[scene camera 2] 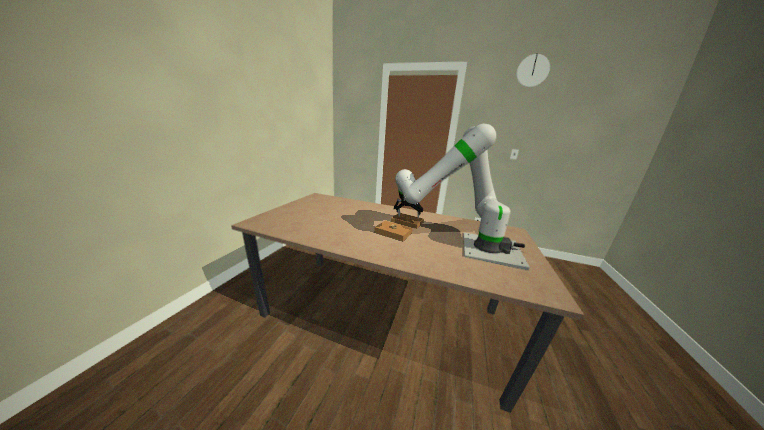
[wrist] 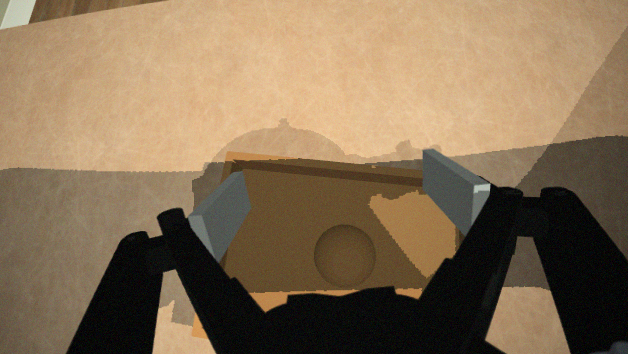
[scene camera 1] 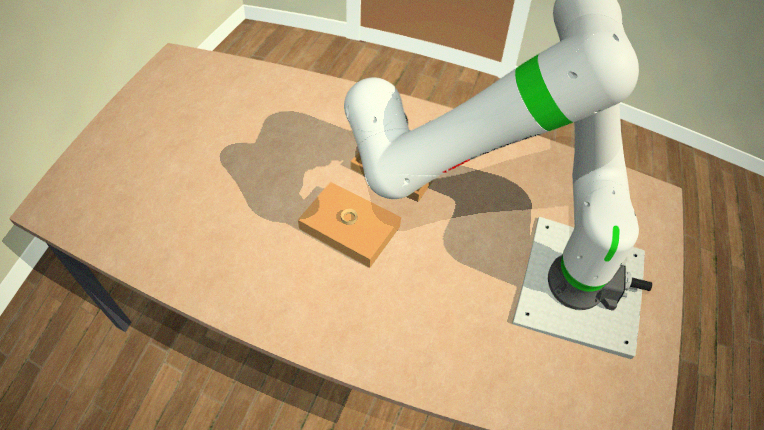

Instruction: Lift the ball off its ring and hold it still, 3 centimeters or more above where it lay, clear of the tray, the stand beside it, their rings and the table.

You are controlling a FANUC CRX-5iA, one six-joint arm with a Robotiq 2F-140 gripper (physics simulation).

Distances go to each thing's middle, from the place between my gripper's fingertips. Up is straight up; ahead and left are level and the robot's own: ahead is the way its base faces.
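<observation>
The shallow orange-brown tray (wrist: 293, 201) has my hand 50 mm to the right of it and 10 mm above it. Counted from my hand, the brown ball (wrist: 344, 255) is 50 mm to the left, while the orange block stand (scene camera 1: 356, 227) is 260 mm to the left and 60 mm ahead. Going by their middles, that stand is the farthest from my hand of the things named here.
</observation>
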